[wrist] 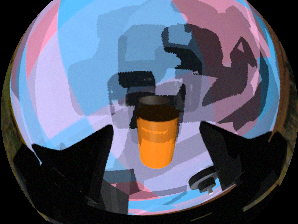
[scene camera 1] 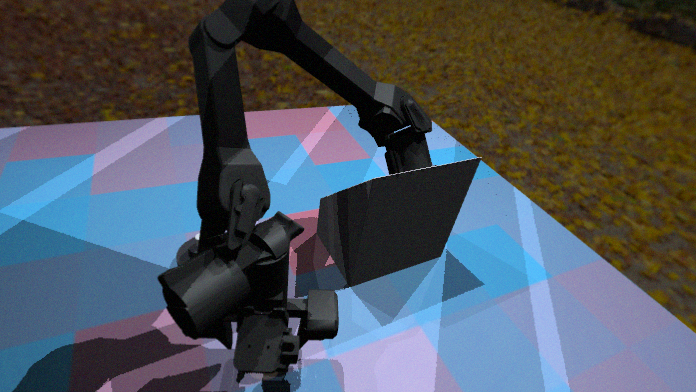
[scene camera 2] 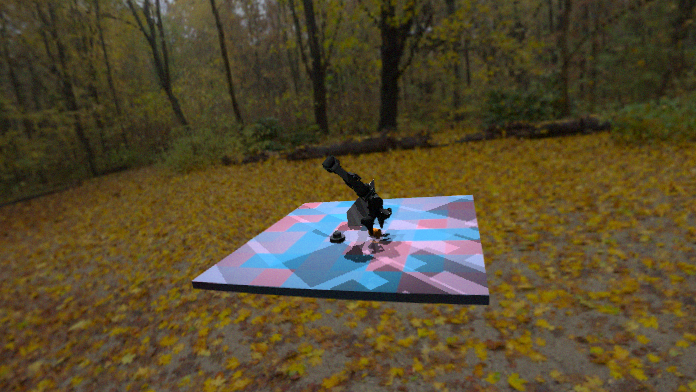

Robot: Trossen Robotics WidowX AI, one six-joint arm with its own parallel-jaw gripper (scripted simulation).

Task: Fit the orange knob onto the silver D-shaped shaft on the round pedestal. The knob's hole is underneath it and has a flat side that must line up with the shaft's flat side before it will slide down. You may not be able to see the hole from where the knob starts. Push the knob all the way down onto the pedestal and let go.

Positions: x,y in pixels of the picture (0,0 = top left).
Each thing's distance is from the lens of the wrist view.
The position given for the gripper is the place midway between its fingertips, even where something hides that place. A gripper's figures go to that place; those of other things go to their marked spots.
gripper (wrist: 158,127): 0.10 m
orange knob (wrist: 157,124): 0.08 m
